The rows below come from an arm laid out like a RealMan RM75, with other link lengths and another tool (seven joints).
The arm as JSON. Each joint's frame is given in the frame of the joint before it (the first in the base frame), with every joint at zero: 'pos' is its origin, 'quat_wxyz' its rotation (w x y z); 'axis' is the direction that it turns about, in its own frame. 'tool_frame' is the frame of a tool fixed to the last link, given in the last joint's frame.
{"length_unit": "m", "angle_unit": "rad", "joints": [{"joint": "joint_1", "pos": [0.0, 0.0, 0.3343], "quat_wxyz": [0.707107, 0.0, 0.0, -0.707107], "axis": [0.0, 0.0, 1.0]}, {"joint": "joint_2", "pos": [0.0, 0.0, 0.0], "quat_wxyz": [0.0, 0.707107, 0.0, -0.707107], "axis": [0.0, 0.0, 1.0]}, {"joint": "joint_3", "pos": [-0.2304, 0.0, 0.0], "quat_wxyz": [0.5, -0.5, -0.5, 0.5], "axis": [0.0, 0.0, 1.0]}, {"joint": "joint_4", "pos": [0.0, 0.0, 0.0], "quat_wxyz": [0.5, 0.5, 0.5, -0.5], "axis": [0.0, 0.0, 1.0]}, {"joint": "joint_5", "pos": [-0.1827, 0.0, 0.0], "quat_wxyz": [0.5, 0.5, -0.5, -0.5], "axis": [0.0, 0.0, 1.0]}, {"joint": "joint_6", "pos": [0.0, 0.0, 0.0], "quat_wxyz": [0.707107, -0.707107, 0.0, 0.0], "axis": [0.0, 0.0, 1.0]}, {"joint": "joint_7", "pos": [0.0, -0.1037, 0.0], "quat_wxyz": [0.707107, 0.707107, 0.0, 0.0], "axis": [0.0, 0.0, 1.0]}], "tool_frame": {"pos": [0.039, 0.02, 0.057], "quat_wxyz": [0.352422, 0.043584, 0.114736, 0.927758]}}
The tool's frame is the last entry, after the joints.
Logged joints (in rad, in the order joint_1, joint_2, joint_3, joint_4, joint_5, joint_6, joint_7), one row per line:
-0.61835 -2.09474 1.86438 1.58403 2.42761 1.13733 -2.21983
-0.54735 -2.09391 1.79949 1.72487 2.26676 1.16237 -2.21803
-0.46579 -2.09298 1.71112 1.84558 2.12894 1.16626 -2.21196
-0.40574 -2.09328 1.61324 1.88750 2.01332 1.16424 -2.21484
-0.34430 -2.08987 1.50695 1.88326 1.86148 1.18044 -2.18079
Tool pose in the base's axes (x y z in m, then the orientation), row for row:
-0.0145 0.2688 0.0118 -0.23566 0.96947 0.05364 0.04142
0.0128 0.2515 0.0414 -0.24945 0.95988 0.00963 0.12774
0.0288 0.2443 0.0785 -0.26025 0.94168 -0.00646 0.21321
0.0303 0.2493 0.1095 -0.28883 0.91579 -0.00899 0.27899
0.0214 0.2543 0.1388 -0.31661 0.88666 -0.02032 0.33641
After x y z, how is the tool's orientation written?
As a quaternion, x y z w.
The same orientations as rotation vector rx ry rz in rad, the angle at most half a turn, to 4 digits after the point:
-0.7214 2.9679 0.1642
-0.7257 2.7925 0.0280
-0.7224 2.6138 -0.0179
-0.7748 2.4567 -0.0241
-0.8255 2.3118 -0.0530

